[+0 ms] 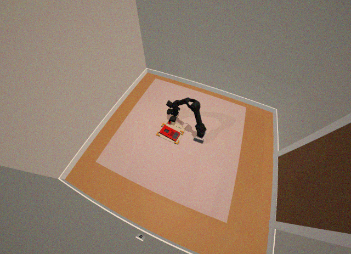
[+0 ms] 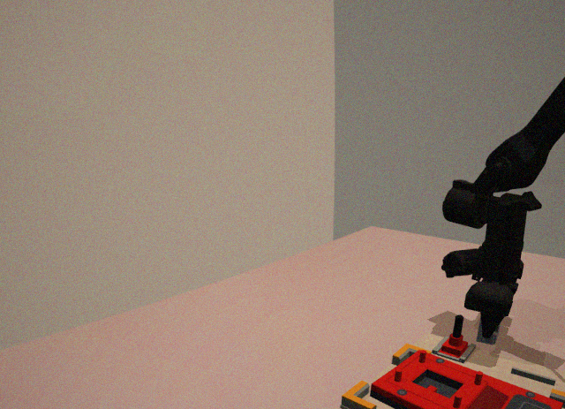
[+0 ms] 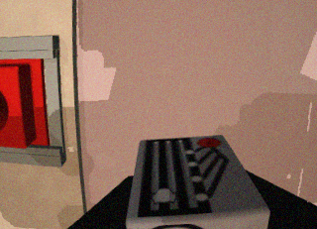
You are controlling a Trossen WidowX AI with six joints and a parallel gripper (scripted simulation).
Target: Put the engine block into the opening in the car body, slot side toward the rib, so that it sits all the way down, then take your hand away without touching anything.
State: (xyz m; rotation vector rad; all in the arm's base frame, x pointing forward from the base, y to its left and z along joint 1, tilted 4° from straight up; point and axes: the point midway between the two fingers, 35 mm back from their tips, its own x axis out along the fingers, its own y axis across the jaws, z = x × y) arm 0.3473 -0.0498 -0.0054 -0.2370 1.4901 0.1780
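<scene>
Now: gripper tip 1 cm below the grey engine block. The rest, counted from my gripper tip: black upright peg 2 cm ahead, 8 cm to the left, 2 cm above.
</scene>
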